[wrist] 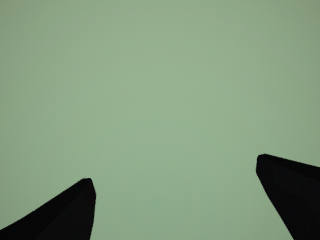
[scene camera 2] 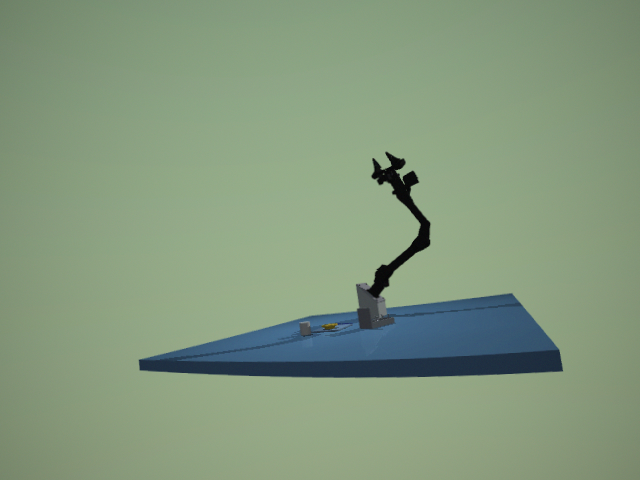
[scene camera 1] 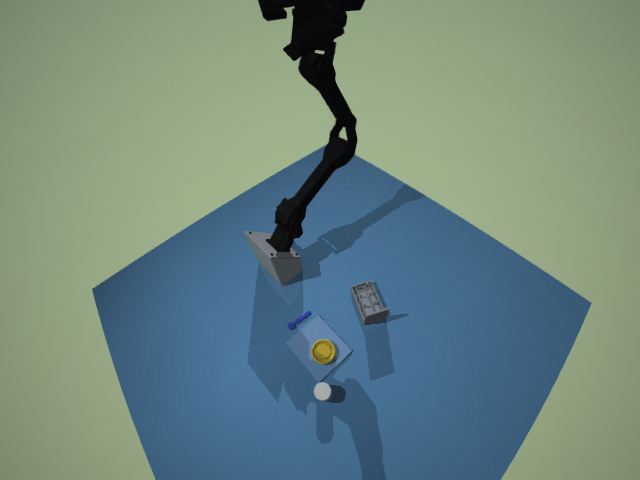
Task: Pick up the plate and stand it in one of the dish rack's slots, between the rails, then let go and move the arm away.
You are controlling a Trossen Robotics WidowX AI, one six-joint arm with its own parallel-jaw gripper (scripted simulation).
Scene:
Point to a pale blue mat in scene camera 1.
301, 344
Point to a grey dish rack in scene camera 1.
369, 306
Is my gripper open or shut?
Open.

